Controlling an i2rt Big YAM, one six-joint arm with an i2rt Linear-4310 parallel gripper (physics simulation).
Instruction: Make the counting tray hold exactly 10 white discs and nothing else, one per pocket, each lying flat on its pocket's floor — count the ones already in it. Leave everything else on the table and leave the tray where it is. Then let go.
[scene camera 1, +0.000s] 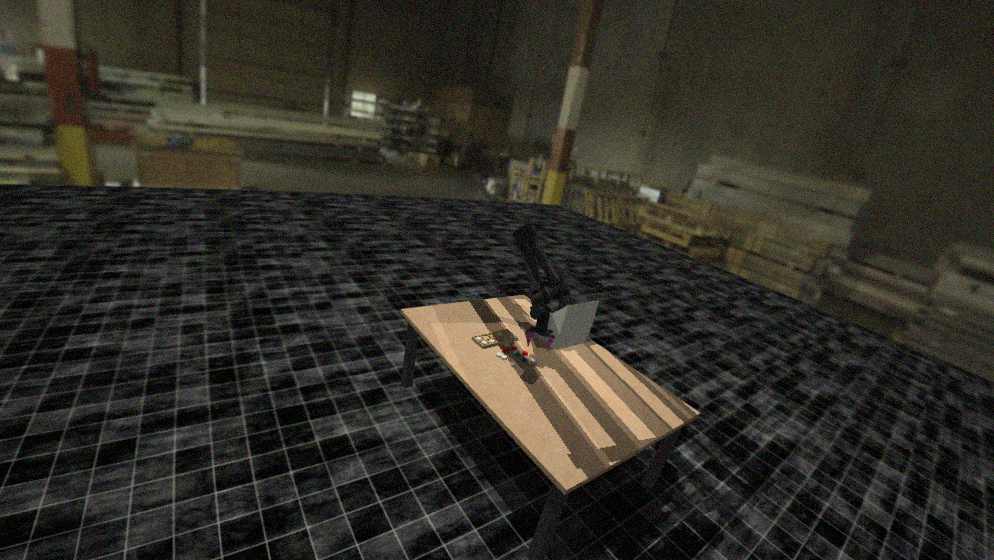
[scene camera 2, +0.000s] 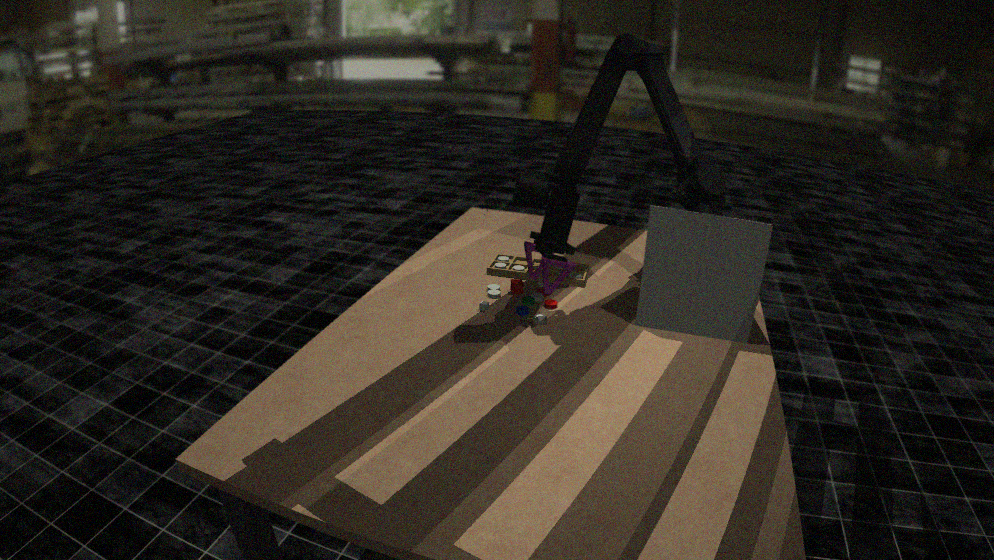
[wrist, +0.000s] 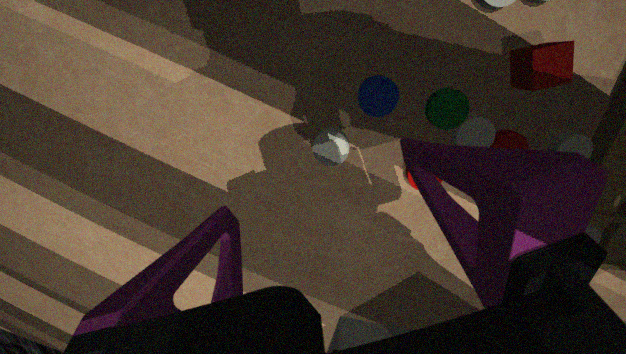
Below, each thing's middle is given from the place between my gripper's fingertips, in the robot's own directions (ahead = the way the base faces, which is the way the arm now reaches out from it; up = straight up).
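Relative to the blue disc (wrist: 378, 95), my hand is 80 mm above it, 40 mm short of it and 40 mm to the left of it. Measured from my hand, the green disc (wrist: 447, 108) is 80 mm below, 30 mm ahead and 90 mm to the right; the counting tray (scene camera 2: 513, 260) is 70 mm below, 30 mm ahead and 260 mm to the right. Going by their middles, the counting tray is the farthest from my hand of the things named here.
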